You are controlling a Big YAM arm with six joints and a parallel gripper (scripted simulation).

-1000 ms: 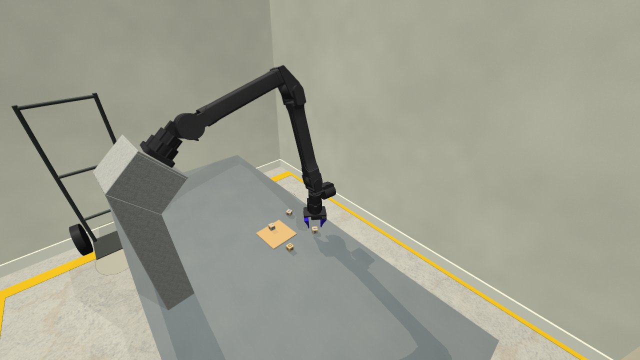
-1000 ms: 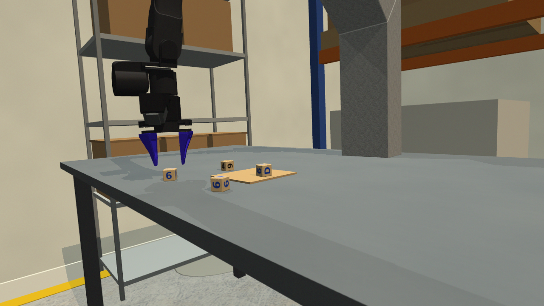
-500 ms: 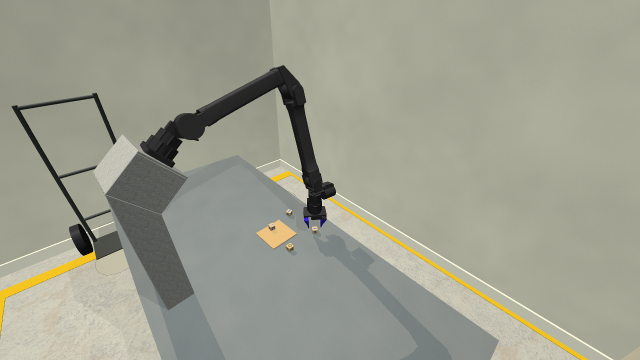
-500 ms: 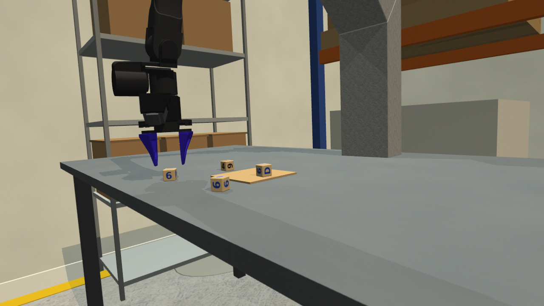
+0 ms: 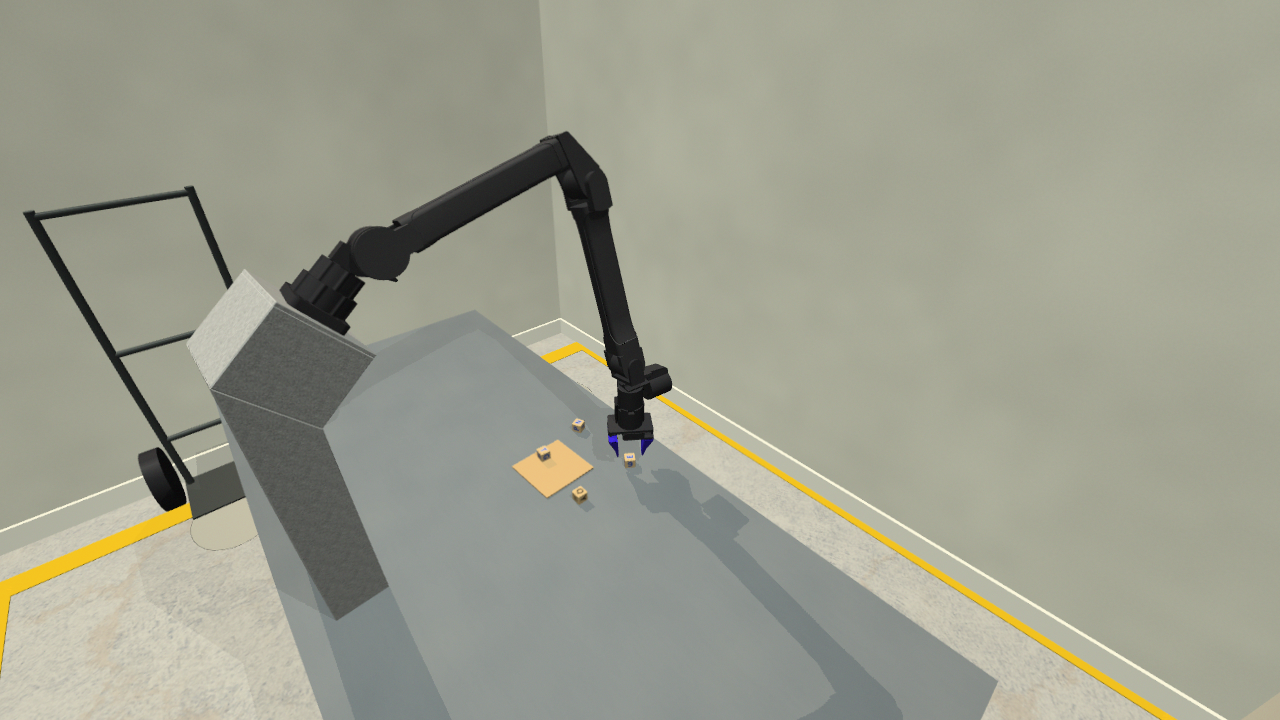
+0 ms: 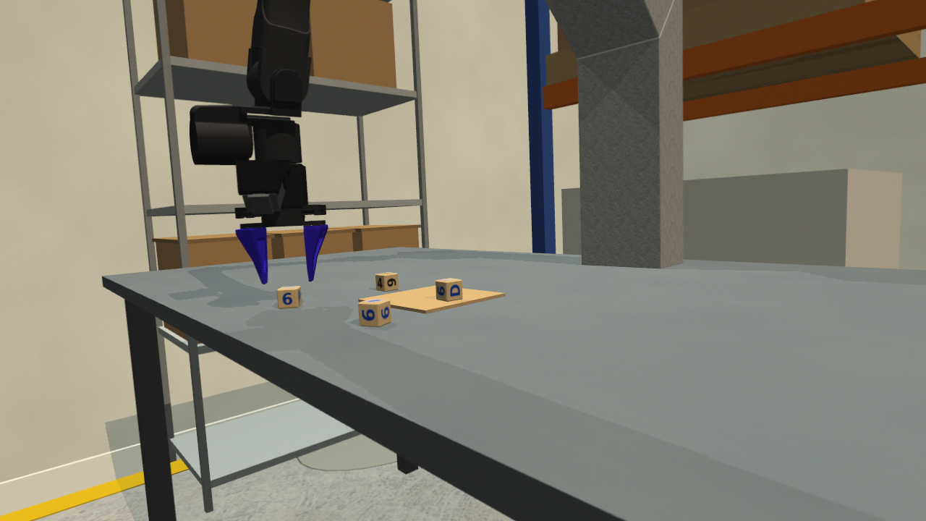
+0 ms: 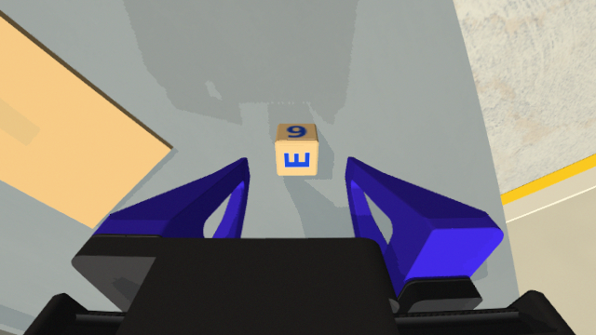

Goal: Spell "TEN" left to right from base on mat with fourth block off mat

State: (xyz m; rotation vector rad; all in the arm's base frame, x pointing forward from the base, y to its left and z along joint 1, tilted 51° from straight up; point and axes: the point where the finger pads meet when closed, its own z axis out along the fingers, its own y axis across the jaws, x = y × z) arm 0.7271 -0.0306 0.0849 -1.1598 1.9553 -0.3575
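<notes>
The tan mat lies 170 mm behind my hand, 70 mm to the left of it and 40 mm below it.
</notes>
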